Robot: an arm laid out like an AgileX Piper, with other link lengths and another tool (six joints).
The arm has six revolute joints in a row. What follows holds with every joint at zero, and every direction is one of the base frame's. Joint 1 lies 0.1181 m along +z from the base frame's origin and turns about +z. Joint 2 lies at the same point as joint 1 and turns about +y. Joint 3 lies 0.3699 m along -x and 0.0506 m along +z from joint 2 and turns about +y. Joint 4 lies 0.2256 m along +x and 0.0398 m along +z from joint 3 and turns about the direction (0.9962, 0, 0.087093). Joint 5 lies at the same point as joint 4 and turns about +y. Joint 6 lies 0.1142 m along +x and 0.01 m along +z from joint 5 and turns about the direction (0.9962, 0, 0.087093). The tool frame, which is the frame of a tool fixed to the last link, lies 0.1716 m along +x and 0.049 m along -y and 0.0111 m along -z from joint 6; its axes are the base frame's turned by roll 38.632, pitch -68.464 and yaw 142.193 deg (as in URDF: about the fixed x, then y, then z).
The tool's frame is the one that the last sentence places.
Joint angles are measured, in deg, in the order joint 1, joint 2, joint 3, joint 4, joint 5, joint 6. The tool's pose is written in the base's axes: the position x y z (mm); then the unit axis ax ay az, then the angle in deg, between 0 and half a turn. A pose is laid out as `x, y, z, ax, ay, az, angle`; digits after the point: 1 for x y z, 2 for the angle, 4 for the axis.
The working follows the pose.
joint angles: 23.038 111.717 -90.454 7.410 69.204 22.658
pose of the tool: 356.2, 153.0, 109.1, -0.9880, -0.0908, -0.1248, 170.85
Where each joint sits with the arm in this pose, in the base's axes (m; each line is computed from the numbers above, not from the rounded line before):
joint 1: 0.0000 0.0000 0.1181
joint 2: 0.0000 0.0000 0.1181
joint 3: 0.1692 0.0720 0.4430
joint 4: 0.3760 0.1599 0.3983
joint 5: 0.3760 0.1599 0.3983
joint 6: 0.3791 0.1763 0.2849
the tool: 0.3562 0.1530 0.1091

